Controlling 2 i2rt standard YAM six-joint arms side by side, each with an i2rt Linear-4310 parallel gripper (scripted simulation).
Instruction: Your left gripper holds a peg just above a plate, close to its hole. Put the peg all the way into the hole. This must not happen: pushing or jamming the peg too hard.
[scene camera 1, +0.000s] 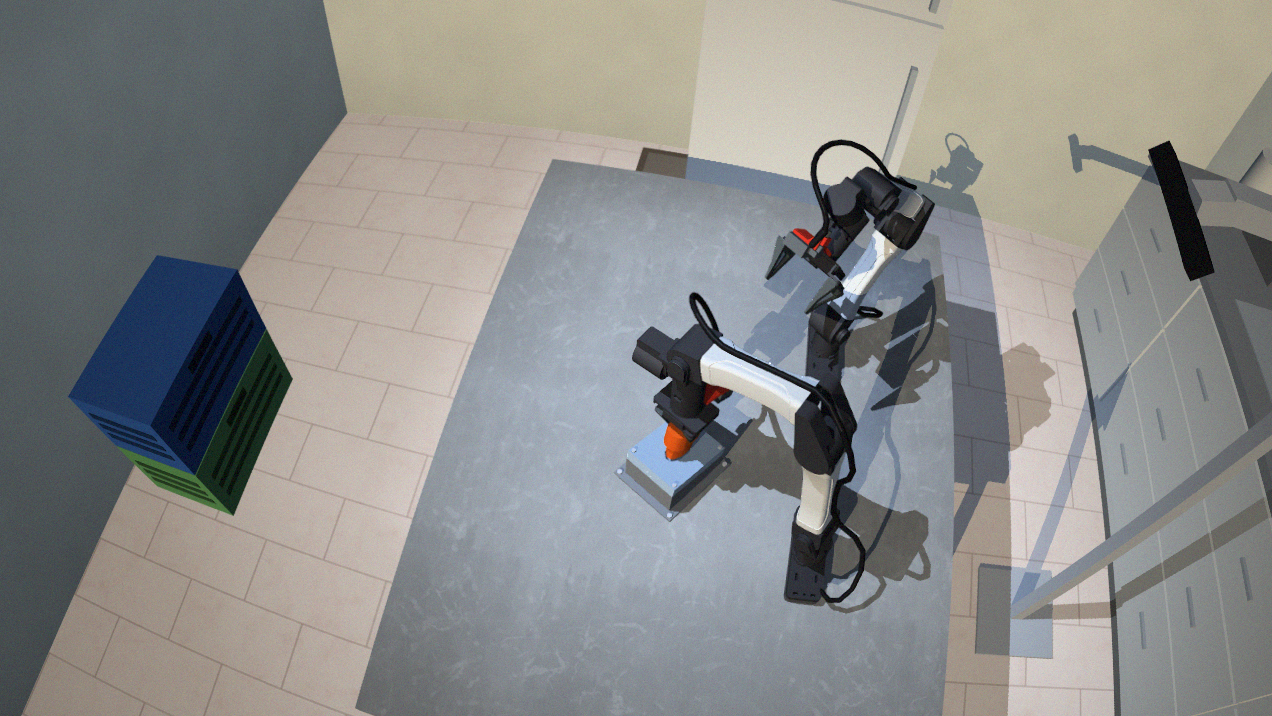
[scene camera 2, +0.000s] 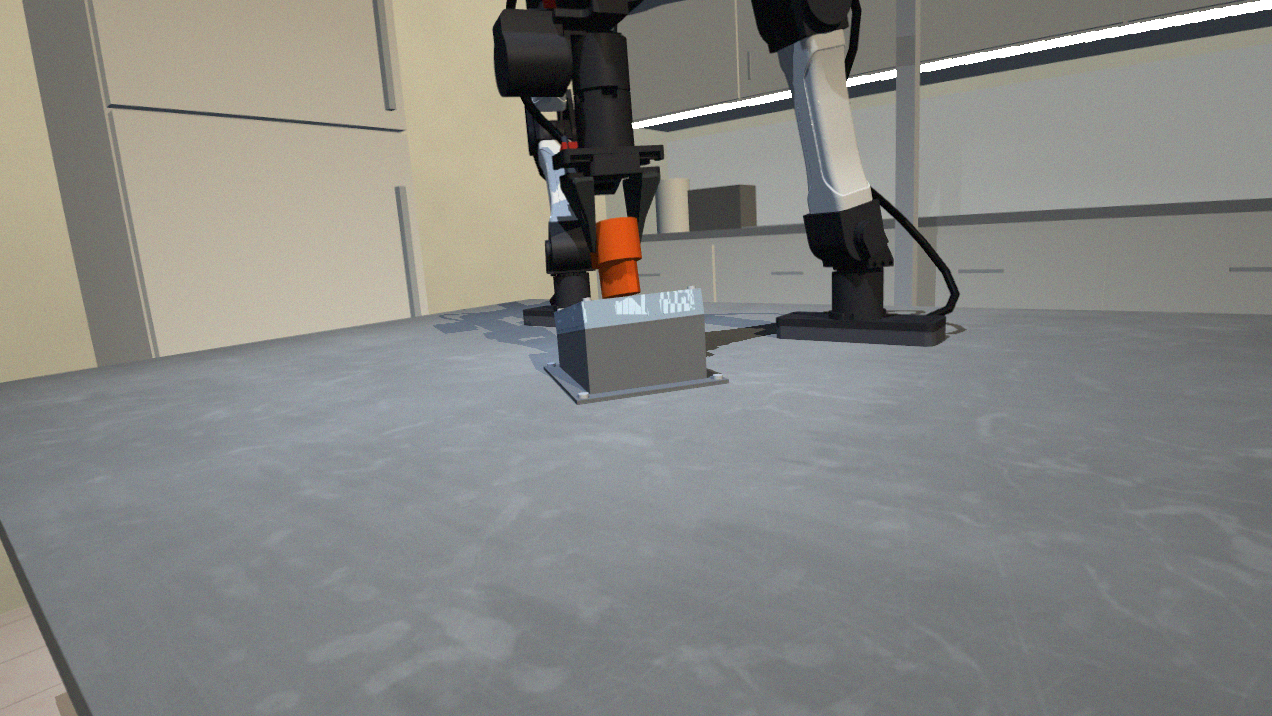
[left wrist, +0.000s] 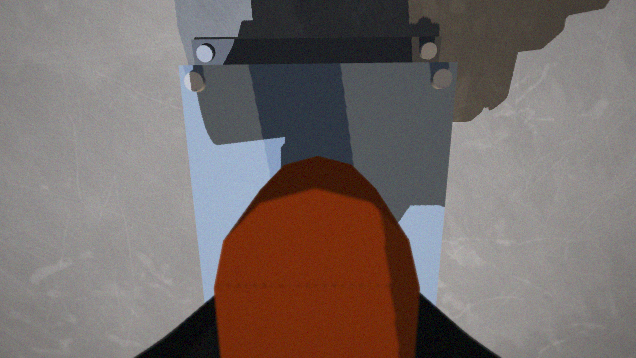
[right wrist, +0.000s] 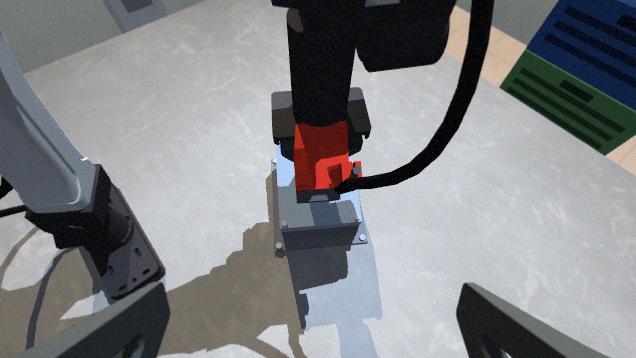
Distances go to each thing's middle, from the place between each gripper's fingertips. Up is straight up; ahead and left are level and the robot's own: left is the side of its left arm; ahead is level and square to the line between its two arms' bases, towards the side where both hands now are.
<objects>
I see the pale blue plate (scene camera 2: 623, 310) 1 cm to the left of my left hand and 8 cm below it. Also, from my left hand: orange stepped peg (scene camera 2: 618, 247) (2 cm below); then flange (scene camera 2: 599, 364) (1 cm ahead, 1 cm to the left, 10 cm below).
My right hand (scene camera 1: 785, 295) is 260 mm above the orange stepped peg, 160 mm to the right of it and 140 mm short of it. The rest, counted from my right hand: pale blue plate: 320 mm below, 170 mm to the left, 140 mm ahead; then flange: 340 mm below, 170 mm to the left, 140 mm ahead.
</objects>
